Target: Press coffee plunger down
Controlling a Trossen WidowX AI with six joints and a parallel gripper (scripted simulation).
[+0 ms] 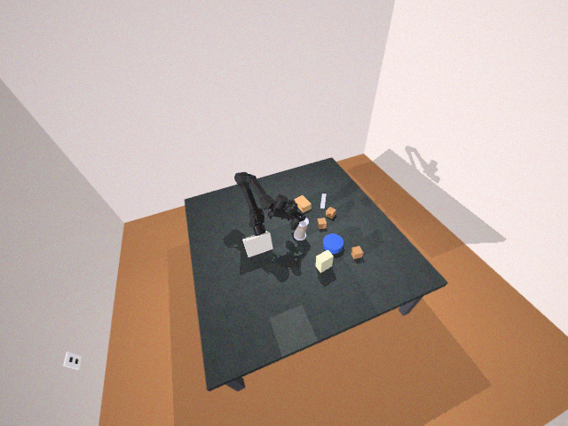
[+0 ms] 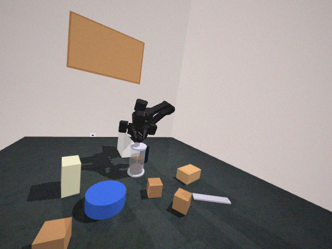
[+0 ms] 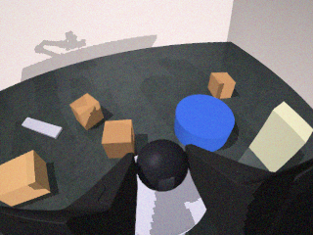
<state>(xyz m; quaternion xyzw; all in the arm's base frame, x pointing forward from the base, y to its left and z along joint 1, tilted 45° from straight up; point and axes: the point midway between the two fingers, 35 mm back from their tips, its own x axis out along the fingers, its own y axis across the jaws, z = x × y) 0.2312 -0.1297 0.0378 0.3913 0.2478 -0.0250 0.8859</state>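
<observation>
The coffee press is 9 cm below my gripper tip, 2 cm to the left of it and 2 cm behind it. From my gripper tip the other things lie so: cream block: 25 cm to the right, 12 cm below; then blue disc: 16 cm below, 15 cm to the right, 12 cm ahead.
</observation>
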